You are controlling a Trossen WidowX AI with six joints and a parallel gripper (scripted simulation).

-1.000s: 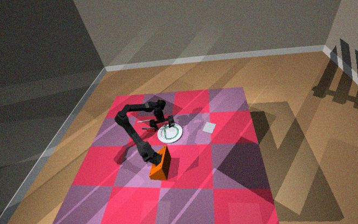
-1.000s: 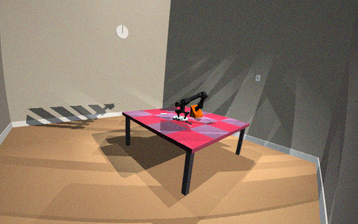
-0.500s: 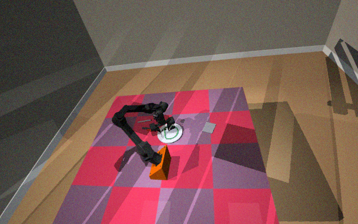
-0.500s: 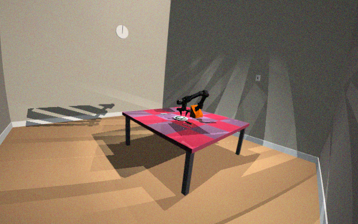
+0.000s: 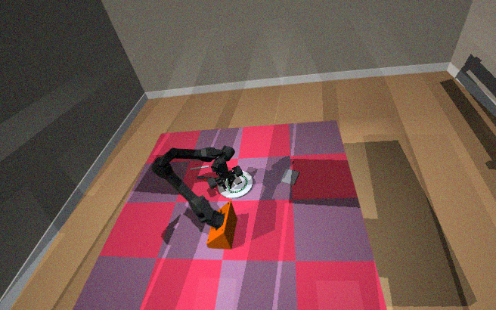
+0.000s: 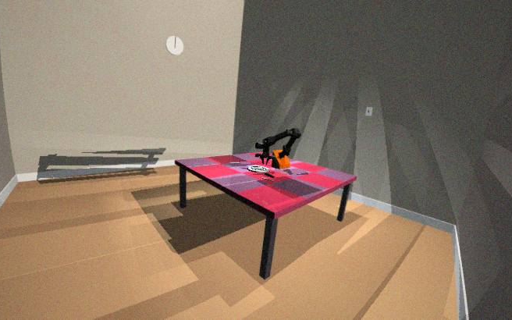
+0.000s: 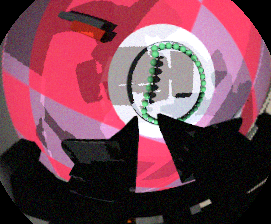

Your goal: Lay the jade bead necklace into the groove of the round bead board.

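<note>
Now: gripper tip 5 cm short of the round white bead board, 3 cm to the left of it and 3 cm above it. Round my gripper tip: red-handled tool (10 cm ahead, 15 cm to the left, 4 cm below); flat grey pad (8 cm ahead, 34 cm to the right, 4 cm below); thin white rod (20 cm ahead, 22 cm to the left, 4 cm below).
</note>
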